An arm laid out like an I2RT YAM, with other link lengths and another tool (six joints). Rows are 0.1 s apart.
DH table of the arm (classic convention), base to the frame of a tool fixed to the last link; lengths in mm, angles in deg. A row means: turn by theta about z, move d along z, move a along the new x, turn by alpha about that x. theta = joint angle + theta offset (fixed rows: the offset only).
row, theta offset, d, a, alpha
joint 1, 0.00, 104.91, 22.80, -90.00
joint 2, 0.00, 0.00, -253.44, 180.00
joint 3, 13.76, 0.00, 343.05, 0.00
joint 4, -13.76, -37.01, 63.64, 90.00
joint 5, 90.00, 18.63, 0.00, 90.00
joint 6, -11.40, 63.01, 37.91, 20.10
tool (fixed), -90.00, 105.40, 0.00, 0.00
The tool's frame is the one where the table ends.
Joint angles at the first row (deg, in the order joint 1, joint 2, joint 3, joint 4, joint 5, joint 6):
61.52 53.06 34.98 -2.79 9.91 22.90
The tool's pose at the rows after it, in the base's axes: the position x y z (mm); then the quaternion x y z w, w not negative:
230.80 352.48 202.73 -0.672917 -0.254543 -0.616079 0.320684
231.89 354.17 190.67 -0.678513 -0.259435 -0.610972 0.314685
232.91 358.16 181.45 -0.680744 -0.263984 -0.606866 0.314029
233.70 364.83 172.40 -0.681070 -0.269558 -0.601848 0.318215
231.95 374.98 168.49 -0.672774 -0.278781 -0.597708 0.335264
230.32 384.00 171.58 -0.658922 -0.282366 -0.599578 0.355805
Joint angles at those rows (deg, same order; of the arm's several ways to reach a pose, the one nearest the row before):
61.52 54.54 34.85 -2.63 10.00 22.79
61.52 55.92 34.30 -1.91 10.09 22.63
61.52 57.56 34.09 -0.67 9.74 22.46
61.52 59.68 34.09 1.12 8.84 22.26
61.52 61.39 34.06 3.73 6.59 21.65
61.50 62.37 34.06 6.72 4.51 21.23

